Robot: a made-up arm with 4 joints. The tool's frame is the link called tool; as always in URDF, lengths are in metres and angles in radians.
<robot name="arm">
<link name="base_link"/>
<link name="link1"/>
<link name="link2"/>
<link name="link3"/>
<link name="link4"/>
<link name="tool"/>
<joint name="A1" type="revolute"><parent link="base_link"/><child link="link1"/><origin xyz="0.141 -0.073 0.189" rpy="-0.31 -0.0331 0.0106"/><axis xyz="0 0 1"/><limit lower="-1.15" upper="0.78" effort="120" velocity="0.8"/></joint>
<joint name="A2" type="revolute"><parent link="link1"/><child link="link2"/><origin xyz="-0.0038 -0.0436 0.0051" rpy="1.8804 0.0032 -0.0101"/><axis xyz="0 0 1"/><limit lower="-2.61" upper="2.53" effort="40" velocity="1.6"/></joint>
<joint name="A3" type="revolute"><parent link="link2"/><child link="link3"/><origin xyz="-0.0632 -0.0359 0.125" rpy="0.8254 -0.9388 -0.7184"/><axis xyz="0 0 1"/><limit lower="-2.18" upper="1.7" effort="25" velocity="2.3"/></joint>
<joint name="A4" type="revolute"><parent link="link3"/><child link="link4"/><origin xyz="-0.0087 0.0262 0.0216" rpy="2.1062 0.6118 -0.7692"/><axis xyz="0 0 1"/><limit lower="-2.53" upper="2.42" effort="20" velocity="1.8"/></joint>
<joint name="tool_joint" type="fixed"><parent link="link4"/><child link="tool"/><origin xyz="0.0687 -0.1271 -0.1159" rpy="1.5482 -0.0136 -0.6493"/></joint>
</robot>
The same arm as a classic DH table. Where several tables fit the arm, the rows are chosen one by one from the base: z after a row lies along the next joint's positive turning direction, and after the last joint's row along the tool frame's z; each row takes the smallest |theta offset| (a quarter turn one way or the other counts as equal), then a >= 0, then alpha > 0; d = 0 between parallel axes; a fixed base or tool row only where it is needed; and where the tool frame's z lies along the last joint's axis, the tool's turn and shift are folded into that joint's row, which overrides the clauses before.
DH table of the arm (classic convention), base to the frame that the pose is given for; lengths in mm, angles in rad. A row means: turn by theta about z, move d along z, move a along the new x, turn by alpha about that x. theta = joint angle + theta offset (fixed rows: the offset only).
base (fixed): theta_offset 0.1134; d 463.6; a 131.8; alpha -0.3117
A1: theta_offset -0.1191; d -269.5; a -3.3; alpha 1.8804
A2: theta_offset -1.3618; d 140.5; a 21.8; alpha 1.1585
A3: theta_offset -0.0204; d 95.4; a -27.3; alpha 2.0016
A4: theta_offset -1.3339; d -121.9; a 131.6; alpha 1.5482
tool (fixed): theta_offset 0.0136; d 59.7; a 0.0; alpha 0.0000
Joint limits (rad, base to tool): -1.1500..0.7800 -2.6100..2.5300 -2.1800..1.7000 -2.5300..2.4200

